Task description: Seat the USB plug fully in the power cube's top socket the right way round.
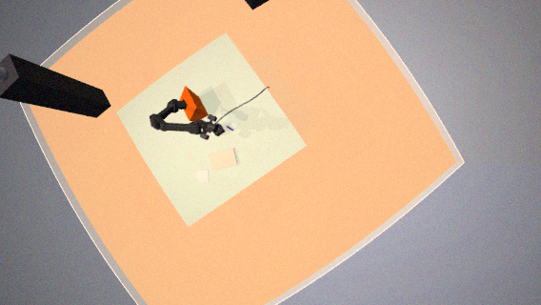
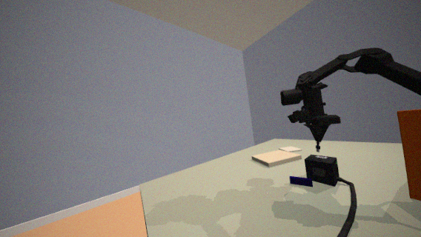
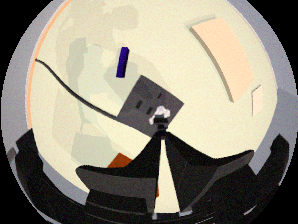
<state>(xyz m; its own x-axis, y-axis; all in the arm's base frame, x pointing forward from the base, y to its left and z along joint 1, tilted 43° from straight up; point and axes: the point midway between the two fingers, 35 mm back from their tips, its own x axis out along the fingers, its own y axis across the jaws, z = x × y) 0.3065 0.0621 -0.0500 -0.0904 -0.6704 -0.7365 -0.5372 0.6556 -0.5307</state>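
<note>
Right now the USB plug is 2 cm below my gripper tip. Round my gripper tip: blue flat piece: 12 cm below, 10 cm to the left, 4 cm ahead; then tan board: 23 cm ahead, 12 cm below, 10 cm to the right; then USB socket: 7 cm below.
</note>
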